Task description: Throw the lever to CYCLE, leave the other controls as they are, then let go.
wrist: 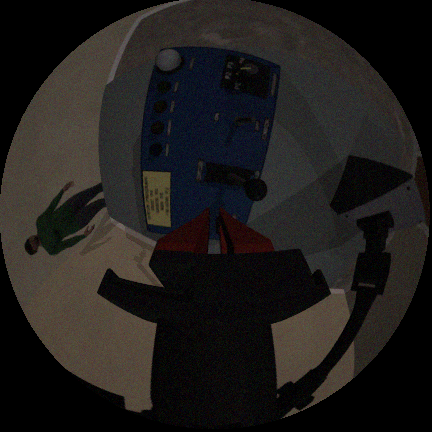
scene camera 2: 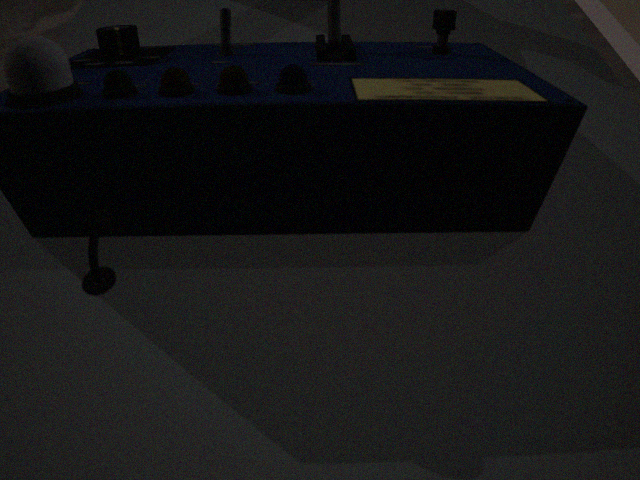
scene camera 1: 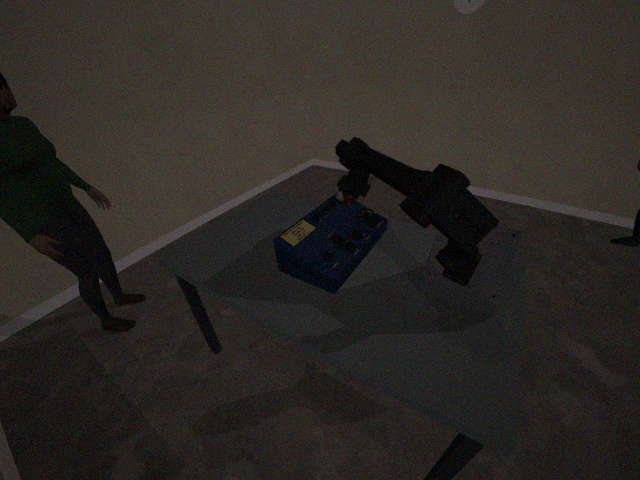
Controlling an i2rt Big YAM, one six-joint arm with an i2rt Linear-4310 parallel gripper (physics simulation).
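Pixels of known places: gripper, between the fingertips: (wrist: 213,212) (scene camera 1: 347,206); arm's base, origin of its link: (wrist: 375,220) (scene camera 1: 461,265).
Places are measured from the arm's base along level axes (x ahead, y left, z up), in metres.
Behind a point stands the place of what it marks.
Observation:
A blue control box (scene camera 1: 324,219) @[x 0.562, y 0.050, z 0.010 m] (scene camera 2: 413,67) @[x 0.492, y 0.179, z -0.008 m] (wrist: 195,112) @[x 0.527, y -0.015, z -0.006 m] stands on the table. Its lever (scene camera 2: 334,23) @[x 0.414, y 0.094, z -0.008 m] rises from a dark slot; in the wrist view its black ball knob (wrist: 255,190) @[x 0.370, y 0.084, z 0.045 m] is at the HOLD end of the slot, away from the small label at the CYCLE end. My gripper (scene camera 1: 347,200) @[x 0.409, y 0.094, z 0.137 m] (wrist: 213,212) @[x 0.409, y 0.094, z 0.137 m] is shut and empty, with red fingertips pointing down above the box. In the wrist view the tips show below the slot, apart from the knob. The gripper does not show in scene camera 2's view.
The box also bears a toggle switch (scene camera 2: 224,31) @[x 0.436, y -0.025, z -0.012 m] (wrist: 245,120) @[x 0.427, y -0.022, z -0.005 m], a rotary selector (scene camera 2: 118,41) @[x 0.472, y -0.133, z -0.008 m] (wrist: 247,70) @[x 0.454, y -0.133, z -0.002 m], a white dome (scene camera 2: 38,67) @[x 0.625, y -0.117, z 0.055 m] (wrist: 168,60) @[x 0.590, y -0.117, z 0.054 m], several dark lamps and a yellow note (scene camera 1: 297,232) @[x 0.570, y 0.206, z 0.020 m] (scene camera 2: 447,89) @[x 0.571, y 0.202, z 0.021 m] (wrist: 157,198) @[x 0.567, y 0.194, z 0.019 m]. A person (scene camera 1: 31,170) (wrist: 55,225) stands beyond the table.

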